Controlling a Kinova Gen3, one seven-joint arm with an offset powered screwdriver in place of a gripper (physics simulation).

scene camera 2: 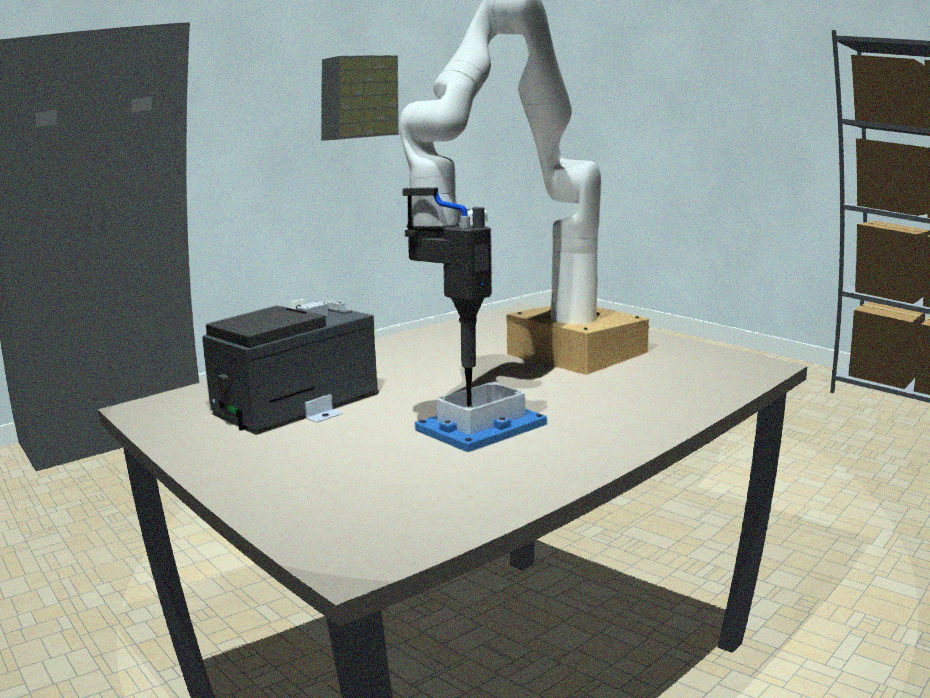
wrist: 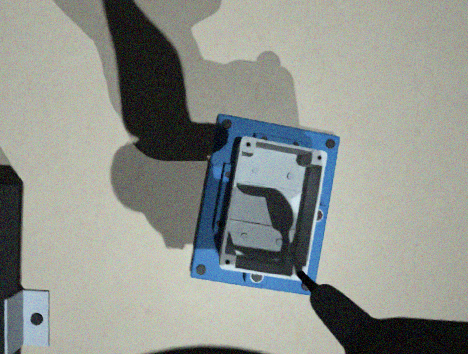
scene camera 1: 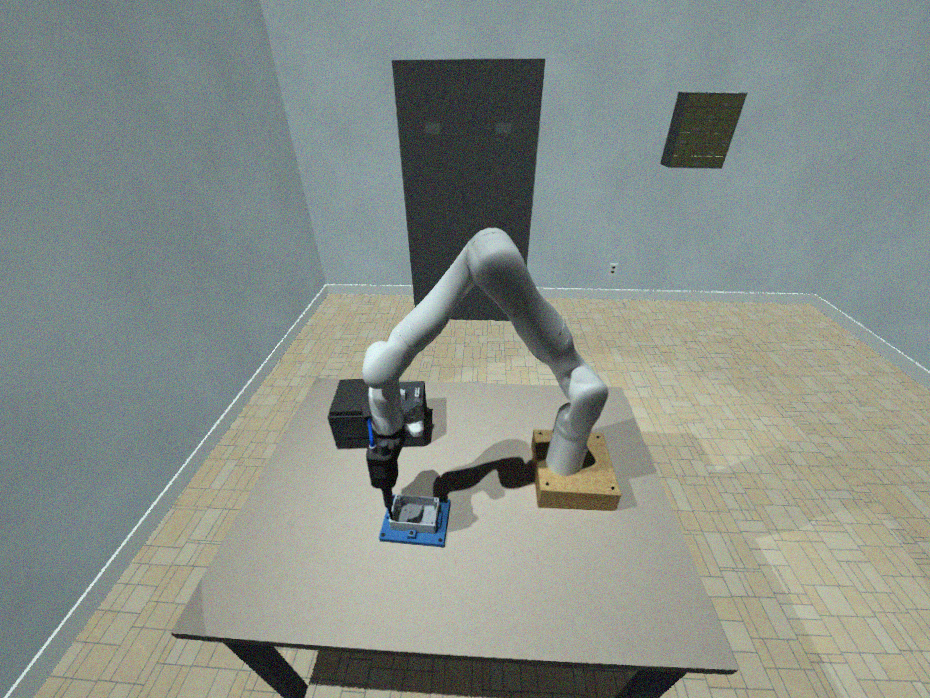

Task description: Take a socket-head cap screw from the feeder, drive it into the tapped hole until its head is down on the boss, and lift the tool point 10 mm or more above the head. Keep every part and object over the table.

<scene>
In view: a black screw feeder (scene camera 1: 356,427) and a blue fixture plate (wrist: 226,141).
</scene>
